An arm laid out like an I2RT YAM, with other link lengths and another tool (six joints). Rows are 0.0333 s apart.
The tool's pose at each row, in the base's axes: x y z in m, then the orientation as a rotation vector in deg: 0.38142, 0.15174, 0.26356, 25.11, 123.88, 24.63; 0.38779, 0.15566, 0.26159, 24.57, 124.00, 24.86; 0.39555, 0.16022, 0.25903, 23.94, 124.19, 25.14; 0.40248, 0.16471, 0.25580, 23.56, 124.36, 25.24; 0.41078, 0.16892, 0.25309, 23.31, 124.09, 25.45; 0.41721, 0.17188, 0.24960, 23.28, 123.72, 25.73; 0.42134, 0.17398, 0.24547, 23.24, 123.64, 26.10
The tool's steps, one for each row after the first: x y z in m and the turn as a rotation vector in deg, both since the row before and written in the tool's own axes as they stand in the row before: -0.00046, 0.00355, 0.00686, -0.32, 0.18, -0.31; -0.00059, 0.00401, 0.00843, -0.37, 0.27, -0.35; 0.00025, 0.00347, 0.00815, -0.16, 0.20, -0.24; -0.00106, 0.00362, 0.00893, -0.30, -0.20, -0.10; 0.00003, 0.00187, 0.00767, -0.29, -0.28, 0.09; 0.00144, 0.00050, 0.00602, -0.28, 0.02, 0.11
